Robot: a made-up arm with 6 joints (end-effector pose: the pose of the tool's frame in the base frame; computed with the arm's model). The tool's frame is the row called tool. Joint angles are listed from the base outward.
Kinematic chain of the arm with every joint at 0, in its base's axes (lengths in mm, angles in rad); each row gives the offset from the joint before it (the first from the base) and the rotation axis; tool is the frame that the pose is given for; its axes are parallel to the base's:
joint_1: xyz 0 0 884 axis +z
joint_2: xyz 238.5 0 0 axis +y
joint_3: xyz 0 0 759.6 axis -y
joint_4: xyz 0 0 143.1 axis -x
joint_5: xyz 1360.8 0 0 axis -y
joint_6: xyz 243.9 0 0 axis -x
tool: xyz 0 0 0
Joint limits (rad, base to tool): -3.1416..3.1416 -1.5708..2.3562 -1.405..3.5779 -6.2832..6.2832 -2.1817..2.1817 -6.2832..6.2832
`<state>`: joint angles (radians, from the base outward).
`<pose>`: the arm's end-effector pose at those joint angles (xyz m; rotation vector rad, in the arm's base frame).
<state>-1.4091 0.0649 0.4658 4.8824 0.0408 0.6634</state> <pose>0.2654 -1.6878 2.4015 0.3188 -0.8373 -1.2089</pose>
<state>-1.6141 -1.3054 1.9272 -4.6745 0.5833 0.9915</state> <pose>0.2224 2.0321 0.8036 0.4337 0.2841 0.9096</pose>
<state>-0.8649 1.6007 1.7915 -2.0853 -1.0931 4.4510</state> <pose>1.6982 -1.7016 1.3858 -2.6357 -0.4687 -0.6805</pose>
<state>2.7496 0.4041 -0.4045 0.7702 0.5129 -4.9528</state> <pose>-1.6853 0.6065 0.6025 0.3477 2.2641 -1.6598</pose>
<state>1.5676 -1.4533 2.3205 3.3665 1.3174 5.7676</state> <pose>0.0472 -1.7146 0.2030 -0.1871 -0.7299 -1.1453</pose>
